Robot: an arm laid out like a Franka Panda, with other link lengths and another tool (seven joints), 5 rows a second.
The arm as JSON. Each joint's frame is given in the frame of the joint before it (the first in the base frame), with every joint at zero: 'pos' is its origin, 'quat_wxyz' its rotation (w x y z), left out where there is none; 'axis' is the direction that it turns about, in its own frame. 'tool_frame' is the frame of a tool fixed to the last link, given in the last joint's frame.
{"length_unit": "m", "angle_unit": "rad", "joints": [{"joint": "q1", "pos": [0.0, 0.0, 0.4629], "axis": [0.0, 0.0, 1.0]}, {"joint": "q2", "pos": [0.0, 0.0, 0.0], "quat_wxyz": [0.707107, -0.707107, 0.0, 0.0], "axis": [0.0, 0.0, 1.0]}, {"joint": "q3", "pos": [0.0, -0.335, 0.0], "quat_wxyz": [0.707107, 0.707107, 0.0, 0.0], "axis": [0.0, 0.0, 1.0]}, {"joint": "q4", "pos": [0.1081, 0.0, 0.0], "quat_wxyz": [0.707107, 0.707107, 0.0, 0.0], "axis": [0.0, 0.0, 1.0]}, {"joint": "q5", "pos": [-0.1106, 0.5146, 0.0], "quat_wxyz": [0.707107, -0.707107, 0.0, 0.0], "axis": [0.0, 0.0, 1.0]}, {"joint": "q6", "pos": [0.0, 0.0, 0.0], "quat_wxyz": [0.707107, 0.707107, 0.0, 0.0], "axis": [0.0, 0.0, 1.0]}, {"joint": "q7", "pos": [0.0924, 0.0, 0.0], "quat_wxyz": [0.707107, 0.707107, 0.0, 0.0], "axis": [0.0, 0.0, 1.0]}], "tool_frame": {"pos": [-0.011, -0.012, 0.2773], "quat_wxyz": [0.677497, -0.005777, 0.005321, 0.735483]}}
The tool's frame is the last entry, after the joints.
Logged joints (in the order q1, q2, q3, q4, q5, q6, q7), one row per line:
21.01, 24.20, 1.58, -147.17, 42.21, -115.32, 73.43
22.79, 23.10, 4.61, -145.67, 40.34, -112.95, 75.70
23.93, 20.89, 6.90, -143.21, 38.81, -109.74, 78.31
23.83, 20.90, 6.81, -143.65, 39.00, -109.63, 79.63
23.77, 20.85, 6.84, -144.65, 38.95, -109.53, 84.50
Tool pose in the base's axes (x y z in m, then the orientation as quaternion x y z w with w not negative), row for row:
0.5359, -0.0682, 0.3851, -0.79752, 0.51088, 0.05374, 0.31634
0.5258, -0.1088, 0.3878, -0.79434, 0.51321, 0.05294, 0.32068
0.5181, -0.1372, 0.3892, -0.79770, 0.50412, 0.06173, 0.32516
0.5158, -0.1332, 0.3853, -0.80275, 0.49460, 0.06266, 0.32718
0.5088, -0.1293, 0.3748, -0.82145, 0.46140, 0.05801, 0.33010
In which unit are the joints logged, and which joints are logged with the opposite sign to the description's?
The joints are logged in degrees. Opposite sign: q1, q2, q3, q6, q7.
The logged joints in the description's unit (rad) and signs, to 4 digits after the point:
-0.3667, -0.4224, -0.0276, -2.5686, 0.7367, 2.0127, -1.2816
-0.3978, -0.4032, -0.0805, -2.5424, 0.7041, 1.9713, -1.3212
-0.4177, -0.3646, -0.1204, -2.4995, 0.6774, 1.9153, -1.3668
-0.4159, -0.3648, -0.1189, -2.5072, 0.6807, 1.9134, -1.3898
-0.4149, -0.3639, -0.1194, -2.5246, 0.6798, 1.9117, -1.4748

